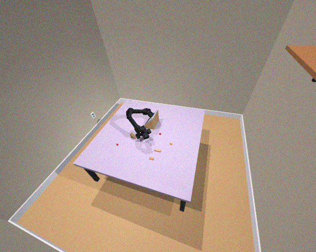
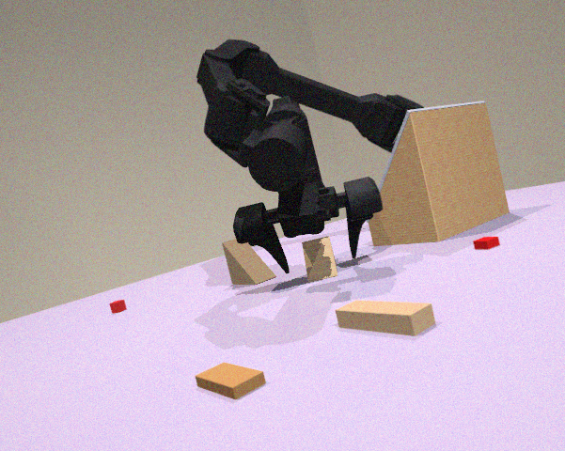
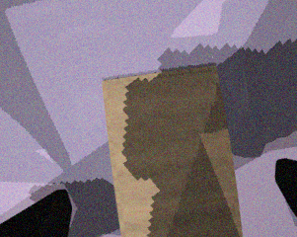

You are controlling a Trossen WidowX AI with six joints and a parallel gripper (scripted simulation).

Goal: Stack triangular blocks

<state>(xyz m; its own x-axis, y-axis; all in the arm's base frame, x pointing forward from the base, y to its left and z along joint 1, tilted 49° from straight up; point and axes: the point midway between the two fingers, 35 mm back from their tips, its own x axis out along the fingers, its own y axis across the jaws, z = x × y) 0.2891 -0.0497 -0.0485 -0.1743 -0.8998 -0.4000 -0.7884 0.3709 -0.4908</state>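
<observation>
My gripper tip is 1 cm below the triangular wooden block. Also, from my gripper tip: flat tan block 25 cm to the left, 13 cm ahead; then dark flat tile 25 cm ahead, 23 cm to the left, 1 cm below; then orange cube 36 cm to the left, 1 cm below, 1 cm behind.
</observation>
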